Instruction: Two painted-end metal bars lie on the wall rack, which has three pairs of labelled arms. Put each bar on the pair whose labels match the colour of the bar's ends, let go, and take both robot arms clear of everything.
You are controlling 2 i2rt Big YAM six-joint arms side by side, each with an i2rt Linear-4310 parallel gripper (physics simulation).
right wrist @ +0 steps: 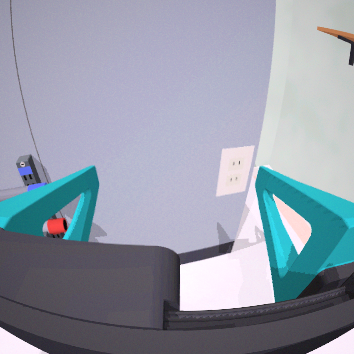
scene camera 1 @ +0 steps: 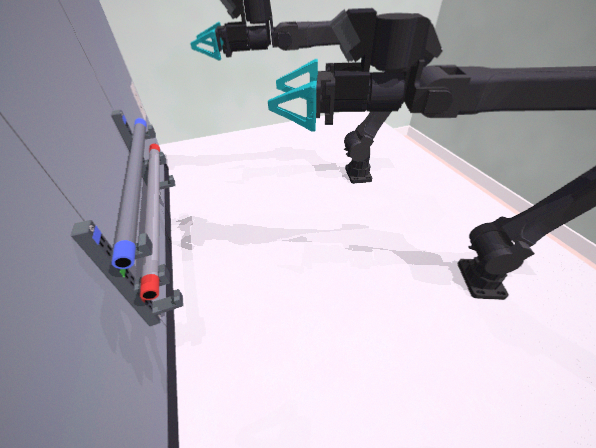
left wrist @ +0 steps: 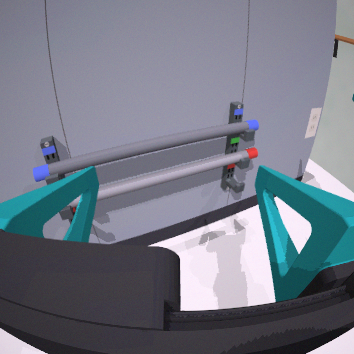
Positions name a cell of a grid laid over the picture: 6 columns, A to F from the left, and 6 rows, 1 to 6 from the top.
The left gripper shows in scene camera 1 (C2) and in the left wrist view (C3); in the right wrist view it is out of frame.
